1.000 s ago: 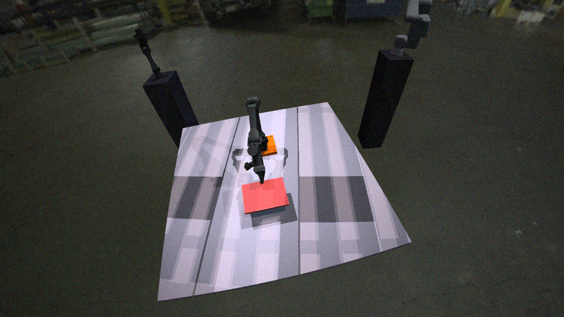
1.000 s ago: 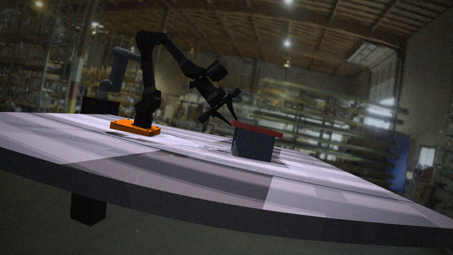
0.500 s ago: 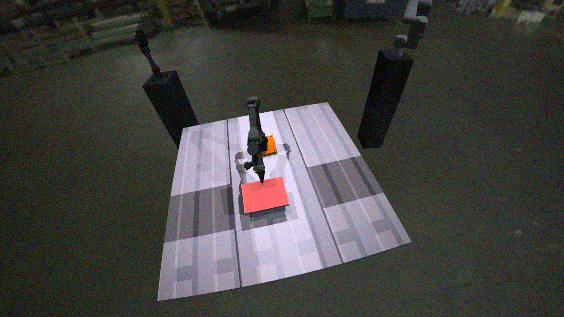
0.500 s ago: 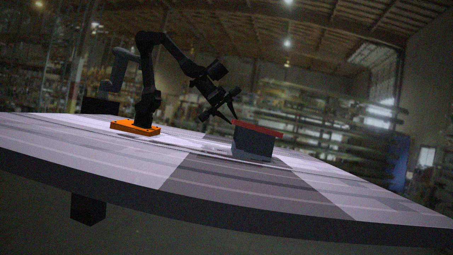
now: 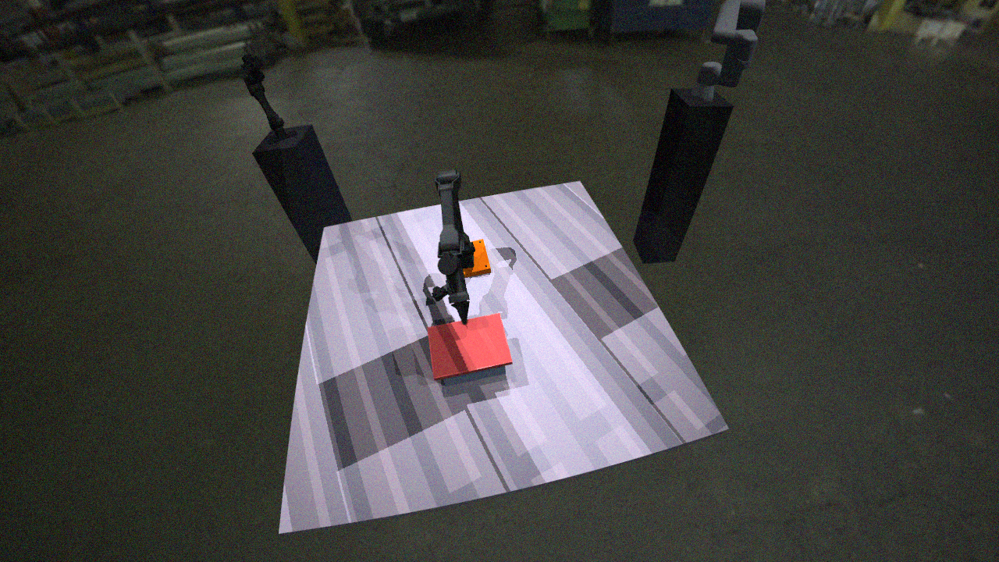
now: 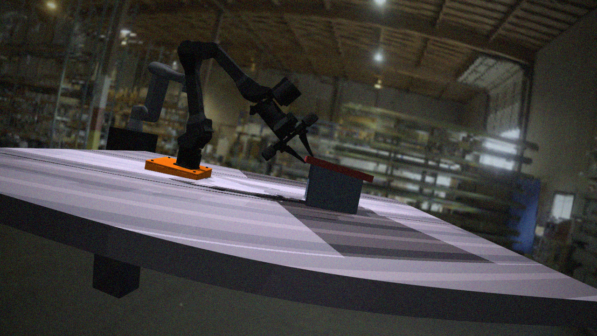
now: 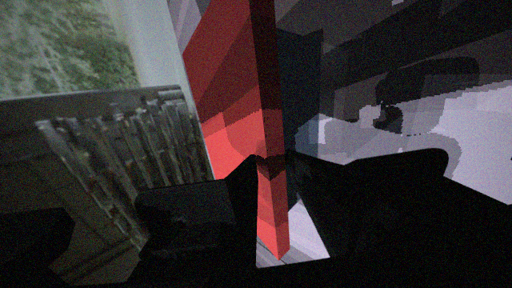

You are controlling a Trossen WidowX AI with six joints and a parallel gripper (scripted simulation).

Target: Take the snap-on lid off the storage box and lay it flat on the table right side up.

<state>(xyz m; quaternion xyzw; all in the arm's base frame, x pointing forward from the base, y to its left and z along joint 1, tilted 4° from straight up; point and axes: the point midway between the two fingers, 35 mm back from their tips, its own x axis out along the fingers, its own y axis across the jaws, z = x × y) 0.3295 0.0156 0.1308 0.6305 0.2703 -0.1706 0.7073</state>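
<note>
My gripper tip is 8 cm short of the red lid and 1 cm to the right of it. Round my gripper tip: dark storage box: 8 cm ahead, 1 cm to the left, 6 cm below.
</note>
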